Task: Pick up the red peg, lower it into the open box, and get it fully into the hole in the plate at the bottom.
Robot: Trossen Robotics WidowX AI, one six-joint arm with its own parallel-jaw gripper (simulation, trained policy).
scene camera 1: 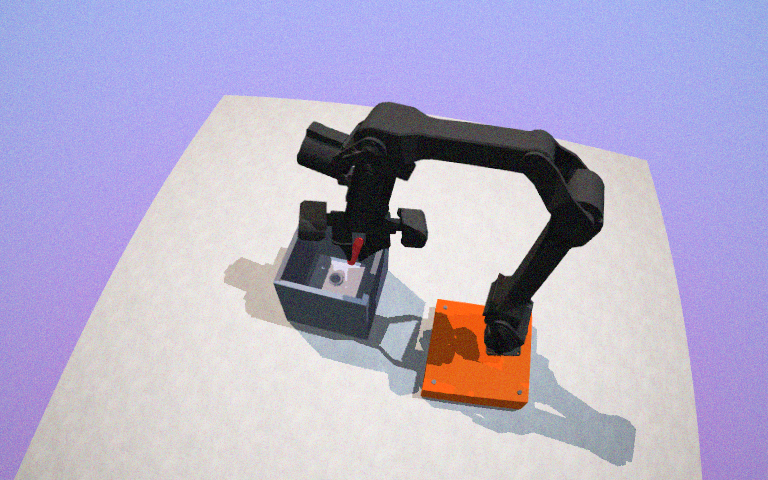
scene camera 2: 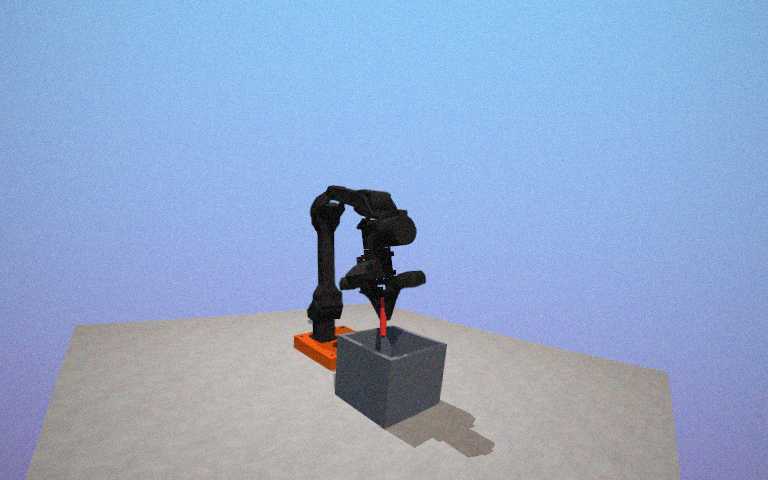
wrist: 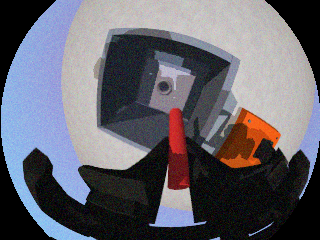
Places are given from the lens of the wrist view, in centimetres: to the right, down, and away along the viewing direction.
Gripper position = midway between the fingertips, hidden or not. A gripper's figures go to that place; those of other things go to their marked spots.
gripper [wrist: 176, 141]: 2, 2, 10
red peg [wrist: 178, 173]: 1, 3, 6
pale plate [wrist: 157, 73]: -1, -8, 18
The marked spots on the red peg and the pale plate are 17 cm apart.
